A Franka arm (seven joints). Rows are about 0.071 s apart.
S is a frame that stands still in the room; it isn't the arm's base.
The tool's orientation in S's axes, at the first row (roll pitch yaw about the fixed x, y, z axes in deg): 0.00 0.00 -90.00
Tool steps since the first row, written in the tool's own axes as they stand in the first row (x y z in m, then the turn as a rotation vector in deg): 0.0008 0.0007 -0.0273 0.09 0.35 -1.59; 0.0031 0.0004 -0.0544 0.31 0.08 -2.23; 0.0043 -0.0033 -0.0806 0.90 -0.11 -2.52; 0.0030 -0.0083 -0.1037 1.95 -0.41 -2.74; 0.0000 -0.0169 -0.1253 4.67 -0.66 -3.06; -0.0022 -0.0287 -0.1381 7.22 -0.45 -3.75; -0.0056 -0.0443 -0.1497 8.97 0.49 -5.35; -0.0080 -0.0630 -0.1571 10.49 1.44 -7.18; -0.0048 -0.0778 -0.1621 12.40 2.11 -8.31; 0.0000 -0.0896 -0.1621 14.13 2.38 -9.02
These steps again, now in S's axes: 0.0007 -0.0008 -0.0273 0.35 -0.09 -1.59; 0.0004 -0.0031 -0.0544 0.08 -0.31 -2.23; -0.0033 -0.0043 -0.0806 -0.11 -0.90 -2.52; -0.0083 -0.0030 -0.1037 -0.41 -1.95 -2.74; -0.0169 0.0000 -0.1253 -0.66 -4.67 -3.06; -0.0287 0.0022 -0.1381 -0.45 -7.22 -3.75; -0.0443 0.0056 -0.1497 0.49 -8.97 -5.35; -0.0630 0.0080 -0.1571 1.44 -10.49 -7.18; -0.0778 0.0048 -0.1621 2.11 -12.40 -8.31; -0.0896 0.0000 -0.1621 2.38 -14.13 -9.02
